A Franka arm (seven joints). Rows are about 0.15 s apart.
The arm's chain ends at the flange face. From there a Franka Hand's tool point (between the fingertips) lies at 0.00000 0.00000 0.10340 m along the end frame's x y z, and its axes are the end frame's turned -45 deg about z.
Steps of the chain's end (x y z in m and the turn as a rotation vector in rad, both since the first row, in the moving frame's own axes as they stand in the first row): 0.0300 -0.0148 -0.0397 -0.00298 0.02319 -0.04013; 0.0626 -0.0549 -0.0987 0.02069 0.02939 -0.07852; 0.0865 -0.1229 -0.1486 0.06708 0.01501 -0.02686; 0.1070 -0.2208 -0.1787 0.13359 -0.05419 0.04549; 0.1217 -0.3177 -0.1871 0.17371 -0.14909 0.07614
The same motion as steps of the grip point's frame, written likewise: 0.0332 0.0126 -0.0397 -0.01850 0.01429 -0.04013; 0.0868 0.0059 -0.0988 -0.00615 0.03541 -0.07852; 0.1540 -0.0296 -0.1488 0.03682 0.05805 -0.02686; 0.2379 -0.0940 -0.1798 0.13278 0.05614 0.04549; 0.3134 -0.1619 -0.1898 0.22825 0.01741 0.07614
